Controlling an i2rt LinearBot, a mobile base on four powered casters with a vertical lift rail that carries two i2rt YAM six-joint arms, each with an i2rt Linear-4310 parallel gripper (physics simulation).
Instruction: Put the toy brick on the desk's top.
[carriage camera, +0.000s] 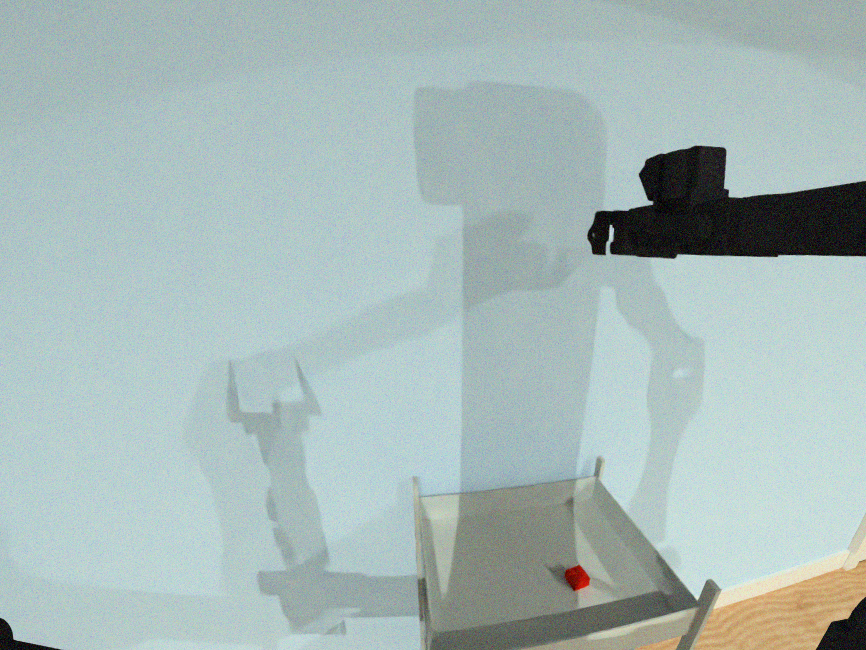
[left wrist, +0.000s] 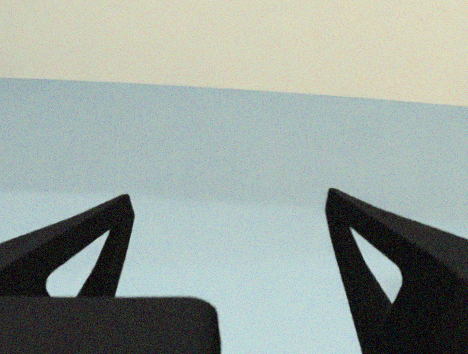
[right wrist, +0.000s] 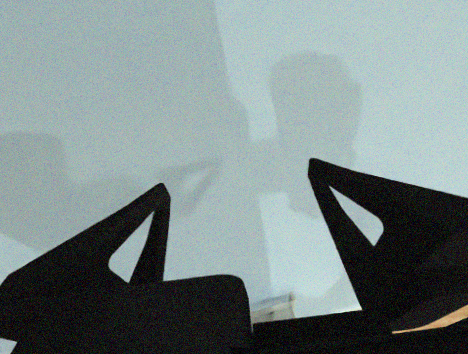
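A small red toy brick lies in the top tray of a grey cart, towards the tray's front right in the carriage view. My right gripper is open and empty. In the carriage view its arm reaches in from the right, high above the cart, and the gripper is seen from the side. My left gripper is open and empty, facing the wall. The brick does not show in either wrist view. The desk does not show in these views.
The cart stands close to a pale blue wall that carries shadows of the robot. A part of the cart's tray shows low in the right wrist view. Wooden floor and a white skirting board lie to the cart's right.
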